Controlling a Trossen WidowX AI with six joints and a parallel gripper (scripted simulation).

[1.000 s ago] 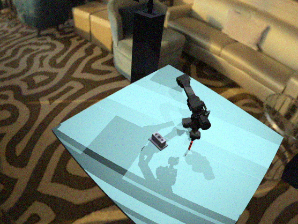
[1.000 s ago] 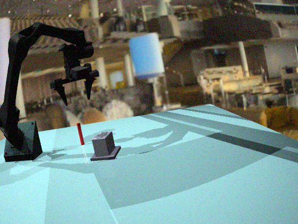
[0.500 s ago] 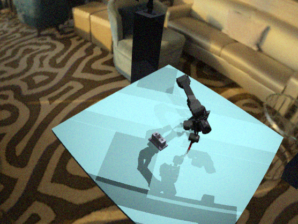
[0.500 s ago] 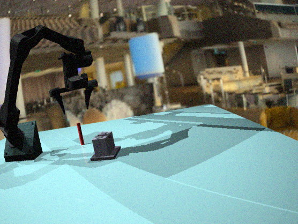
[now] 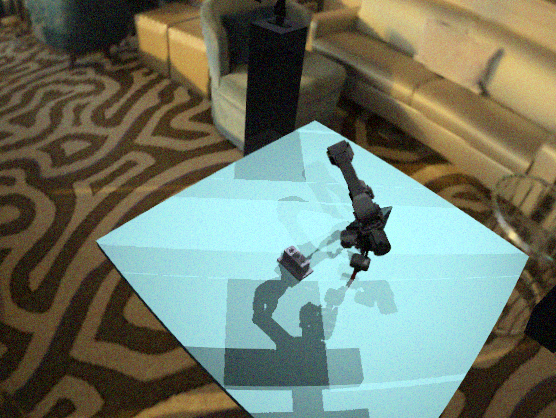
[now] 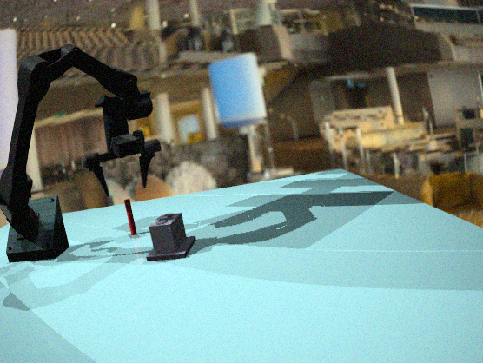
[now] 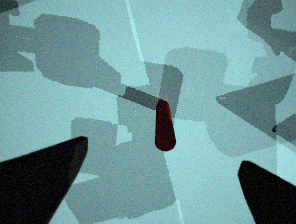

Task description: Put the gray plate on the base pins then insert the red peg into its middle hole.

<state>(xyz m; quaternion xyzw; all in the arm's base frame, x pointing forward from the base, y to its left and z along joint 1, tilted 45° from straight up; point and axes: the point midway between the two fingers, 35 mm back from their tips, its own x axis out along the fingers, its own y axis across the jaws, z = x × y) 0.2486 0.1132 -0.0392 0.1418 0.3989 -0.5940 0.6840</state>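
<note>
My gripper tip is now 60 mm above the red peg. The rest, counted from my gripper tip: gray plate 110 mm ahead, 190 mm to the right, 50 mm below; then flat base 110 mm ahead, 190 mm to the right, 90 mm below.
</note>
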